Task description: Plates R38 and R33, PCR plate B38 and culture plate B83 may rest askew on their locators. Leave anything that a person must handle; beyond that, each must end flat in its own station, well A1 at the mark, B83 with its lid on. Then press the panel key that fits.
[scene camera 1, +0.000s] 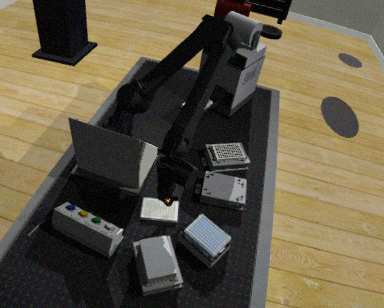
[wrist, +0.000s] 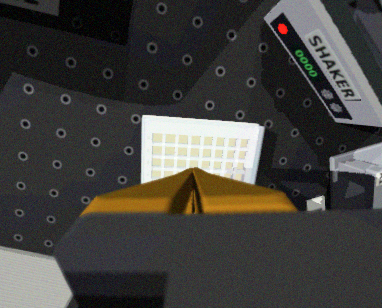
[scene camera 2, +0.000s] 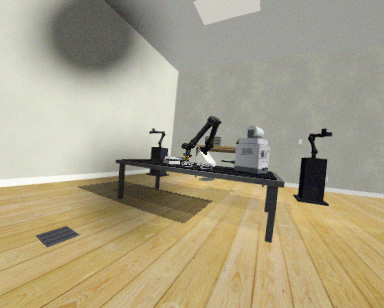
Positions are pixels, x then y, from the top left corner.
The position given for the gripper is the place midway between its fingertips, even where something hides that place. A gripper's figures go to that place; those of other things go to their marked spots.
The gripper (wrist: 193, 177) is 0.12 m from the lens. A shaker unit (wrist: 330, 50) is 0.14 m from the lens.
